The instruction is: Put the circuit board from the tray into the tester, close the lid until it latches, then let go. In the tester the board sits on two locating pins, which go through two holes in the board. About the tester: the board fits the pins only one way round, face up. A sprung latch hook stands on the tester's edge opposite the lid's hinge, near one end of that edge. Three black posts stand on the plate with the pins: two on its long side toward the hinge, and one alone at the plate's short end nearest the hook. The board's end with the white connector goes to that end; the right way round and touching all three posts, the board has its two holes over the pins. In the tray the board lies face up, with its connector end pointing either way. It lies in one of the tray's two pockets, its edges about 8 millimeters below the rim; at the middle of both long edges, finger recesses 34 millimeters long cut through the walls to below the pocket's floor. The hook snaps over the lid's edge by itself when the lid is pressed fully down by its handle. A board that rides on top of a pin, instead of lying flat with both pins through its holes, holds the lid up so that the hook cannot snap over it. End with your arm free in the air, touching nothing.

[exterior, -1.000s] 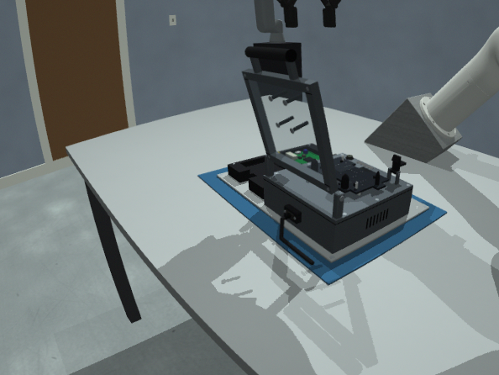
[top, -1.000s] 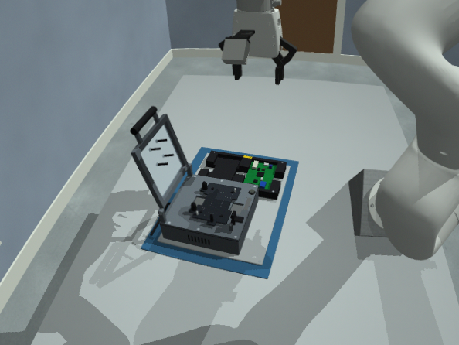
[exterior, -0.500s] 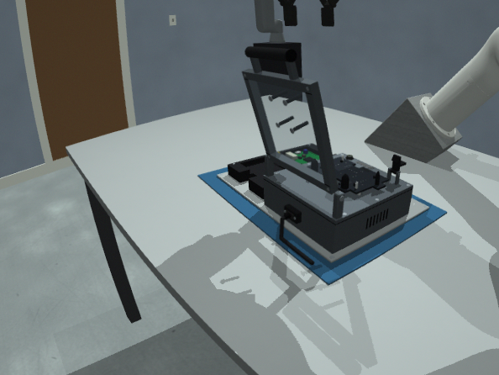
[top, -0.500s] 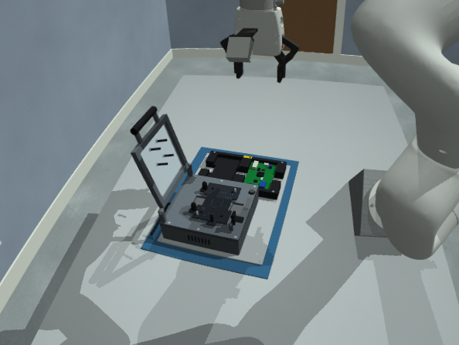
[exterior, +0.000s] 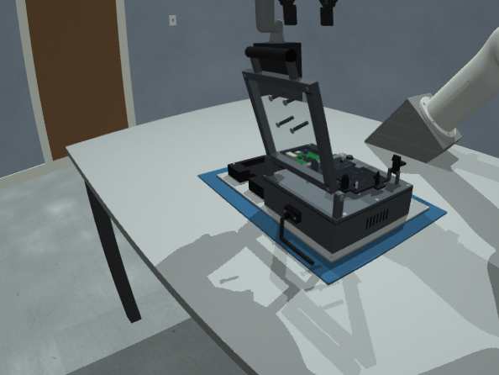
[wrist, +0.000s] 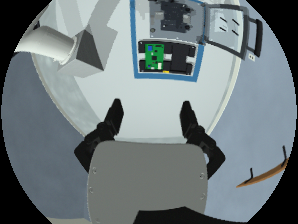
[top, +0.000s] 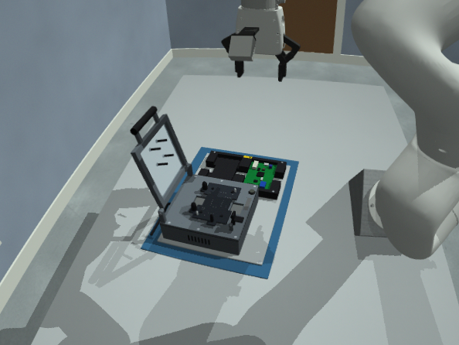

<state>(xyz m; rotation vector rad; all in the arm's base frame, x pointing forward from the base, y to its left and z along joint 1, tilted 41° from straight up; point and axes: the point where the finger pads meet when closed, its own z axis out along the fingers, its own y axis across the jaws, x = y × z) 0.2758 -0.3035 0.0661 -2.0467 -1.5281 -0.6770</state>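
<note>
The green circuit board is 29 cm below my hand. Round my hand: pin plate: 11 cm ahead, 15 cm to the left, 24 cm below; lid: 22 cm ahead, 12 cm to the left, 13 cm below; latch hook: 5 cm ahead, 22 cm to the left, 23 cm below.
</note>
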